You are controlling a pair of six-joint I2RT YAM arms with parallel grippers.
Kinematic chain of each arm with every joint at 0, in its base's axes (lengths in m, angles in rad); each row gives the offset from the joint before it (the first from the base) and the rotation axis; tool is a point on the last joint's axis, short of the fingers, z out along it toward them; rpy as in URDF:
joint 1: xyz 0 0 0.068 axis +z
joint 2: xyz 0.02 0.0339 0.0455 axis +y
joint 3: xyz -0.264 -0.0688 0 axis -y
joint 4: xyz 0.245 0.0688 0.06 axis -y
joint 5: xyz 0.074 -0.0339 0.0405 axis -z
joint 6: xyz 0.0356 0 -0.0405 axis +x
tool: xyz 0 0 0 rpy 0 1.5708 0
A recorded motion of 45 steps. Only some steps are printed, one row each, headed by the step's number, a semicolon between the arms.
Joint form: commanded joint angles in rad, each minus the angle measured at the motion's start. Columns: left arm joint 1, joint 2, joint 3, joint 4, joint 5, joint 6; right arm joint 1, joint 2, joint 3, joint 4, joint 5, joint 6.
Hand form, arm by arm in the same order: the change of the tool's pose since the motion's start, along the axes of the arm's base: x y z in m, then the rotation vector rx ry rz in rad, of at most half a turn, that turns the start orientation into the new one. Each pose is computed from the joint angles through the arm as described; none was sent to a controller.
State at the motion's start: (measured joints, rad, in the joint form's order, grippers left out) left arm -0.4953 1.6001 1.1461 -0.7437 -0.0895 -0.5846; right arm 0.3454 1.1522 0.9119 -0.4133 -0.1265 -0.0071
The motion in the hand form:
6: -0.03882 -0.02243 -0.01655 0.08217 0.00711 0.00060; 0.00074 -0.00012 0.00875 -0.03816 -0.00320 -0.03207
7: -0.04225 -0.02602 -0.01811 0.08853 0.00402 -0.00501; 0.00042 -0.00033 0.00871 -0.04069 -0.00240 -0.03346
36: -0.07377 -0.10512 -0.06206 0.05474 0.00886 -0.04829; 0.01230 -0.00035 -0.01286 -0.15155 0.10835 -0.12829
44: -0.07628 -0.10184 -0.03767 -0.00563 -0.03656 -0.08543; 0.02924 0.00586 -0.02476 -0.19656 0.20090 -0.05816
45: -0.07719 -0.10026 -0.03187 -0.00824 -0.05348 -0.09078; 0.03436 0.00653 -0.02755 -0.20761 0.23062 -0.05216
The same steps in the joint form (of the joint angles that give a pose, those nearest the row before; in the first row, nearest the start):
6: -0.1440 -0.0406 -0.1009 -0.0067 -0.1100 -0.1155; 0.0060 0.0058 0.0422 -0.0470 0.0527 -0.0060
7: -0.1621 -0.0402 -0.1066 -0.0041 -0.1202 -0.1255; 0.0059 0.0048 0.0420 -0.0495 0.0551 -0.0067
36: -0.4204 0.1503 -0.0819 0.1313 -0.1538 -0.3458; 0.0059 0.0920 0.0562 -0.1177 0.1701 0.0109
44: -0.4187 0.0704 -0.0808 0.1340 -0.1381 -0.3080; 0.0000 0.2001 0.1165 -0.1750 0.1234 -0.0418
45: -0.4189 0.0513 -0.0801 0.1291 -0.1468 -0.2989; -0.0046 0.2313 0.1384 -0.1977 0.1173 -0.0481

